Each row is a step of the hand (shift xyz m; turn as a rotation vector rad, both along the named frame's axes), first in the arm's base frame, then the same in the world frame.
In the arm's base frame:
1: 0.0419 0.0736 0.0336 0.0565 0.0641 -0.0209
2: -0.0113 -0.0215 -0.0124 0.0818 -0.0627 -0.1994
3: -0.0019 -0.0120 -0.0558 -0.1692 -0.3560 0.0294
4: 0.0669 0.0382 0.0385 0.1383 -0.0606 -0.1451
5: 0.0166 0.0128 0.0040 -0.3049 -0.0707 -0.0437
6: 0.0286 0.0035 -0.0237 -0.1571 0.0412 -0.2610
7: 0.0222 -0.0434 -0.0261 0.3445 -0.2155 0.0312
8: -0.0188 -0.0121 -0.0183 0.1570 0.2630 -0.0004
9: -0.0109 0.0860 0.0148 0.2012 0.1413 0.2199
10: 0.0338 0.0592 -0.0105 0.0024 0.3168 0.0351
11: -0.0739 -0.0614 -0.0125 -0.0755 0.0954 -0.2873
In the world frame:
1: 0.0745 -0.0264 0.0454 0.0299 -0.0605 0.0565
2: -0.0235 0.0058 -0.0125 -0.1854 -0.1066 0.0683
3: -0.0464 -0.0328 -0.0055 -0.2325 0.2678 -0.1746
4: 0.0503 0.0004 0.0699 -0.1503 -0.0698 0.1280
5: 0.0112 -0.0062 0.0171 -0.0643 0.0249 -0.3084
6: -0.0150 -0.0207 0.0272 -0.1370 -0.2151 -0.1717
7: -0.0508 0.0095 0.0197 -0.1569 0.1585 0.3411
8: -0.0202 -0.0047 -0.0201 0.1843 -0.1831 0.1622
9: 0.0739 -0.0470 -0.0082 0.2410 0.0599 0.2170
10: 0.0346 -0.0488 0.0343 0.2566 -0.1888 0.0112
11: -0.0494 0.0346 -0.0758 -0.1195 -0.2736 -0.0907

